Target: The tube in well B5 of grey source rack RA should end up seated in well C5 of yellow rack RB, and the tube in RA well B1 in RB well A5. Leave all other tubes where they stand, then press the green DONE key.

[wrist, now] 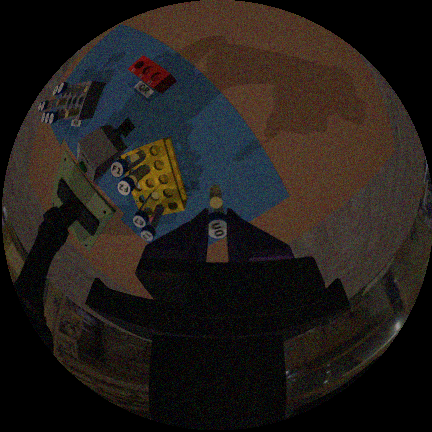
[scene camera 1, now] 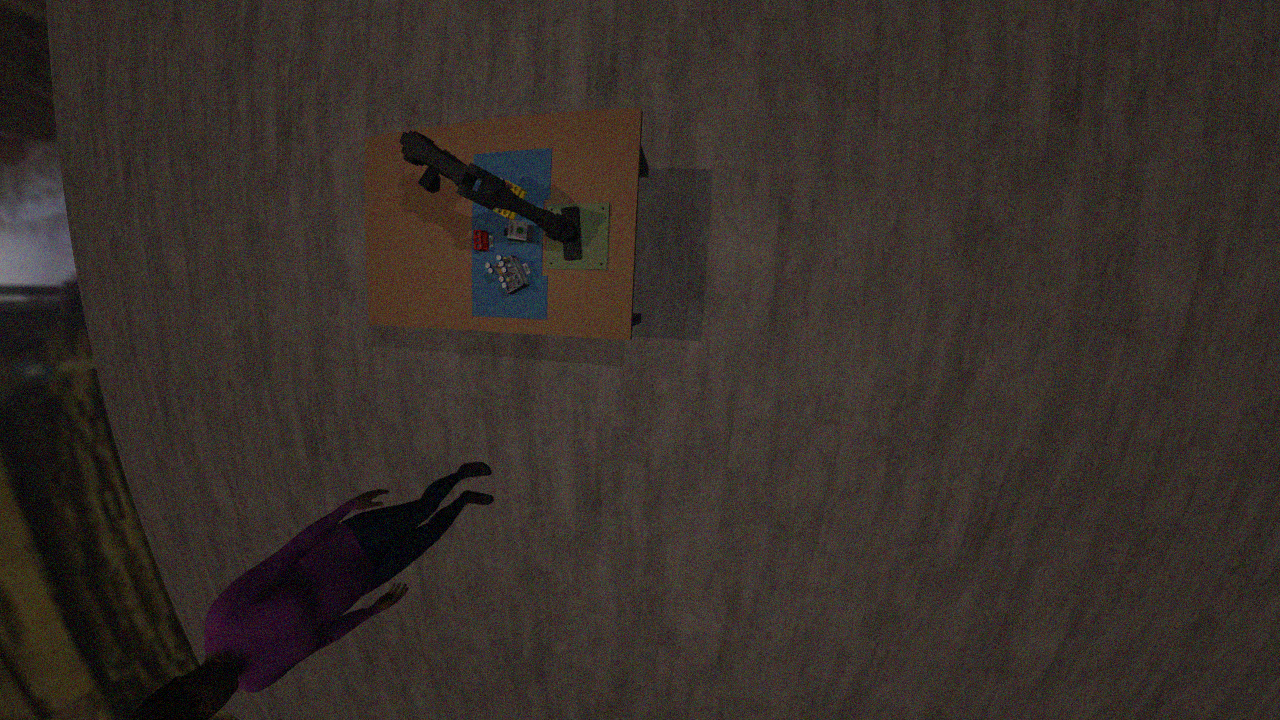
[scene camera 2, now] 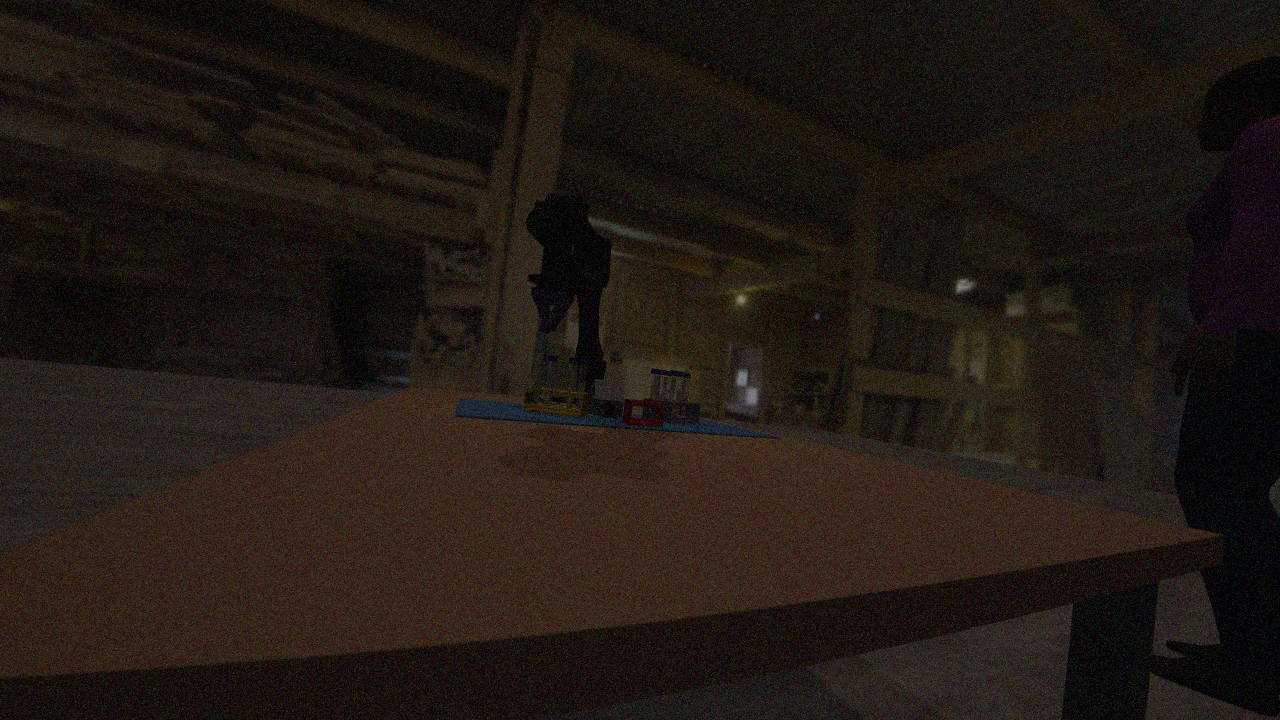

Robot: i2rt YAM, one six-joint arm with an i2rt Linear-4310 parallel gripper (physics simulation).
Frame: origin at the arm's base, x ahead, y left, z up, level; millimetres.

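Seen in the pictures: gripper, fingertip midpoint: [wrist: 217, 214] [scene camera 2: 549, 330]; arm's base at its link origin: [wrist: 75, 205] [scene camera 1: 572, 233].
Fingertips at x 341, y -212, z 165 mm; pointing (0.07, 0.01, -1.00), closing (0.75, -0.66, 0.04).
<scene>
Pixels of each thing's top centre, then the offset from my fingertips to it. Level surfaces: height alone.
- clear tube at its top centre: [wrist: 218, 233] dy -11, dx -9, dz +8 mm
- Yellow rack RB at its top centre: [wrist: 149, 182] [scene camera 2: 559, 390] [scene camera 1: 505, 198] dy +60, dx -88, dz -120 mm
- green key at its top centre: [wrist: 79, 167] [scene camera 1: 518, 229] dy +193, dx -152, dz -96 mm
- red rack at its top centre: [wrist: 146, 69] [scene camera 2: 645, 400] [scene camera 1: 477, 239] dy +207, dx +47, dz -120 mm
- blue mat at its surface level: dz -171 mm
- grey box at its top centre: [wrist: 81, 161] [scene camera 2: 607, 380] [scene camera 1: 512, 228] dy +189, dx -130, dz -87 mm
My gripper [wrist: 217, 214] [scene camera 2: 548, 327] is shut on a clear tube [wrist: 215, 201] with a labelled cap. The tube hangs beside the yellow rack in the wrist view, off its right side, above the blue mat. Yellow rack RB [scene camera 1: 506, 213] [scene camera 2: 556, 408] [wrist: 175, 172] holds several capped tubes on its left side in the wrist view, and has empty wells. The arm partly hides it in scene camera 1. Grey source rack RA [scene camera 1: 515, 284] [scene camera 2: 684, 412] [wrist: 91, 101] holds several capped tubes; its well letters cannot be read. The green key [scene camera 1: 520, 230] [wrist: 82, 166] sits on a grey box.
A red rack [scene camera 1: 481, 240] [scene camera 2: 642, 412] [wrist: 152, 74] with open holes stands on the blue mat [scene camera 1: 510, 307] [scene camera 2: 487, 410] [wrist: 235, 135]. The grey box [wrist: 99, 150] stands between the yellow rack and RA. The arm's base is on a pale green plate [scene camera 1: 595, 259]. A person [scene camera 1: 286, 582] [scene camera 2: 1244, 259] is beyond the table.
</scene>
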